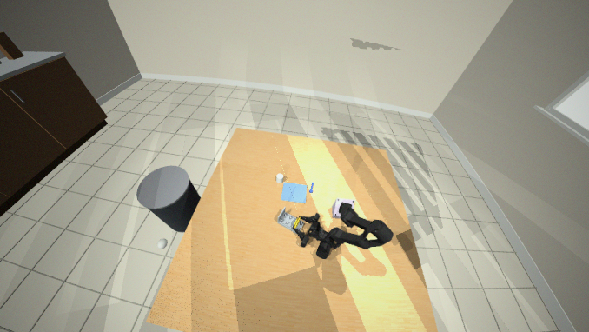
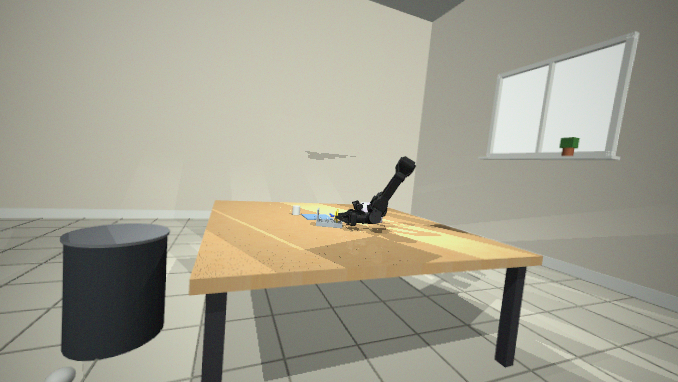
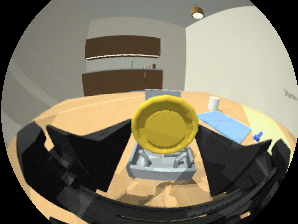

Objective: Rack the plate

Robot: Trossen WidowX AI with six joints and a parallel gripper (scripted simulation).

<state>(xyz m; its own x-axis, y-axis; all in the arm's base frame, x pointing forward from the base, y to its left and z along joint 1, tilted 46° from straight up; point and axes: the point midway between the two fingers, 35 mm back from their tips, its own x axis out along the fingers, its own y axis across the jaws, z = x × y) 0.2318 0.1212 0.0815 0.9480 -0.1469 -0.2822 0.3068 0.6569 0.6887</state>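
The yellow plate is 10 mm behind my gripper tip. Round my gripper tip: light blue cloth 210 mm to the right, 50 mm below, 40 mm ahead; then grey dish rack 30 mm below, 20 mm ahead, 10 mm to the right; then blue spoon 270 mm to the right, 60 mm behind, 50 mm below.
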